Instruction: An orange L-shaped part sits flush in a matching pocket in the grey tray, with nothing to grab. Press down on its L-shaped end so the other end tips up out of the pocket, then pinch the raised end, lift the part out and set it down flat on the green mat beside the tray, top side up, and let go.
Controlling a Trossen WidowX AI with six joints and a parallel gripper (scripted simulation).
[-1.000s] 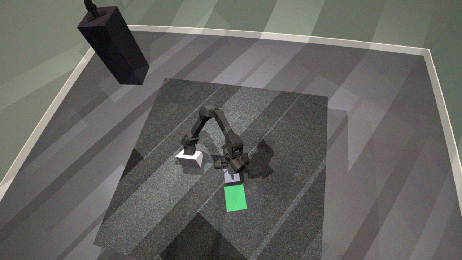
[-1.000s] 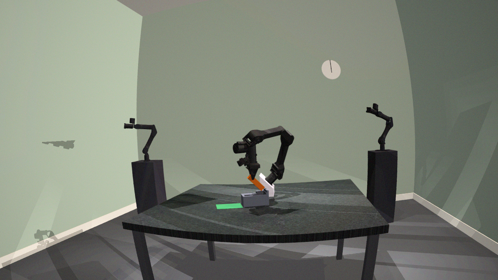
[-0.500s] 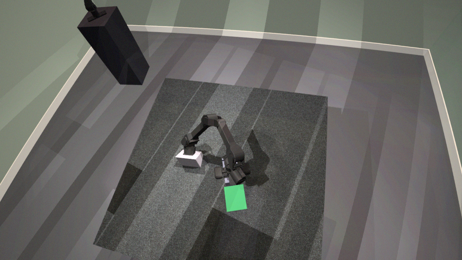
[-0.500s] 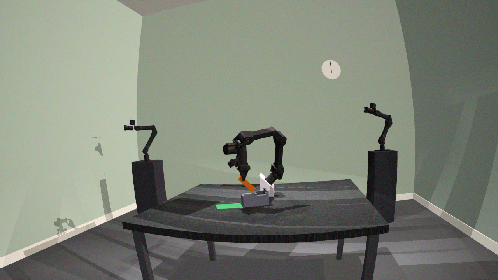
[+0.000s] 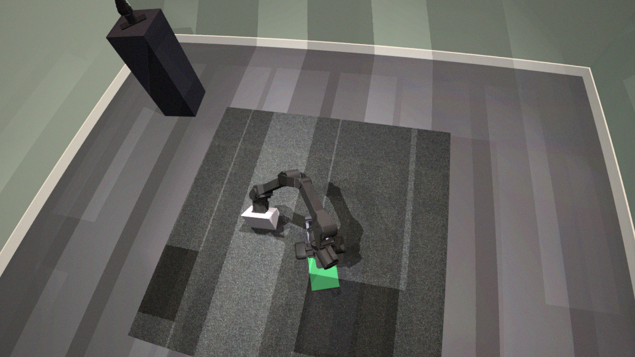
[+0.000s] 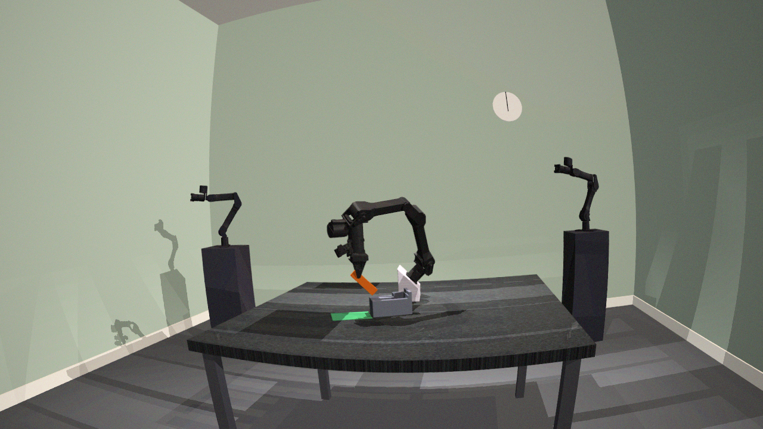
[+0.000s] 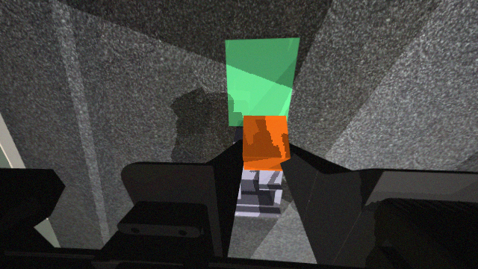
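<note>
Now: gripper tip 17 cm above the green mat and 4 cm to the left of it. Round my gripper tip: orange L-shaped part 3 cm to the left, 3 cm below, 2 cm behind.
</note>
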